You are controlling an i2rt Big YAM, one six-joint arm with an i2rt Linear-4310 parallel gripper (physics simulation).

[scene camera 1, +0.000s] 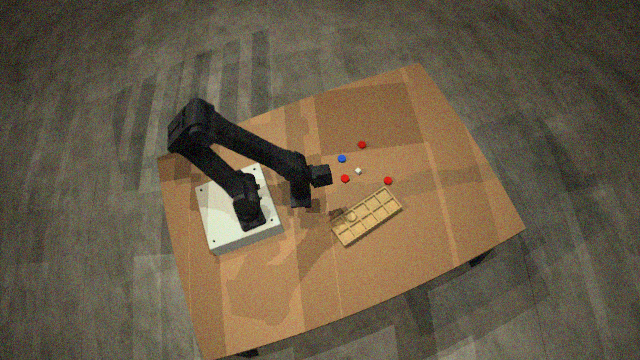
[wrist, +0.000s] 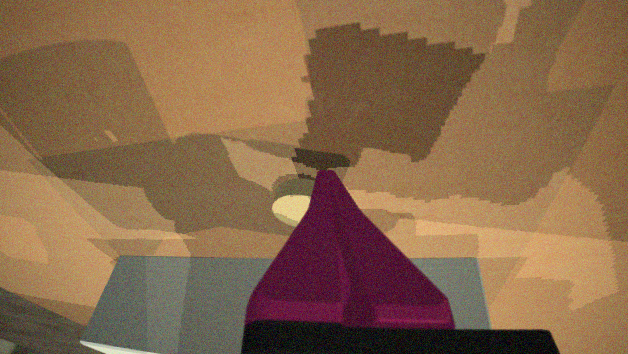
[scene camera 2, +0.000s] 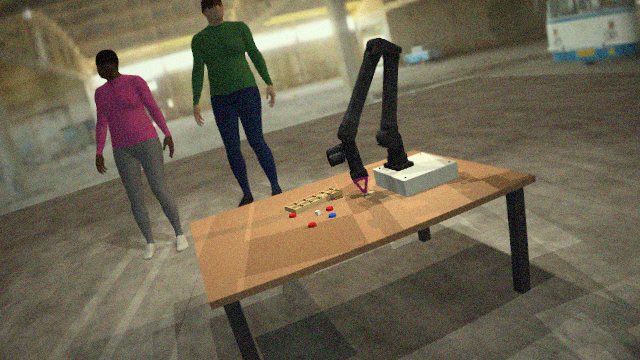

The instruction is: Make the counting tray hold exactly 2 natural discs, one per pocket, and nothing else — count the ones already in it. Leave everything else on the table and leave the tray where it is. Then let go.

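The counting tray (scene camera 1: 374,227) (scene camera 2: 310,205) is a pale wooden grid of square pockets in two rows. One natural disc (scene camera 1: 351,216) lies in a pocket near its arm-side end. Another natural disc (wrist: 289,208) lies on the table near the base; it also shows faintly beside the fingertips in scene camera 2 (scene camera 2: 370,192), and the arm hides it in scene camera 1. My gripper (scene camera 2: 365,193) (wrist: 324,180) is shut and empty, its magenta fingers together low over the table. In the wrist view the fingers cover the right edge of that disc; whether they touch it, I cannot tell.
Three red discs (scene camera 1: 362,144) (scene camera 1: 345,178) (scene camera 1: 387,180), a blue disc (scene camera 1: 341,158) (scene camera 2: 332,215) and a small white cube (scene camera 1: 358,171) (scene camera 2: 317,213) lie on the table beside the tray. The white base box (scene camera 1: 220,235) (scene camera 2: 430,175) stands close behind the gripper. Two people stand beyond the table.
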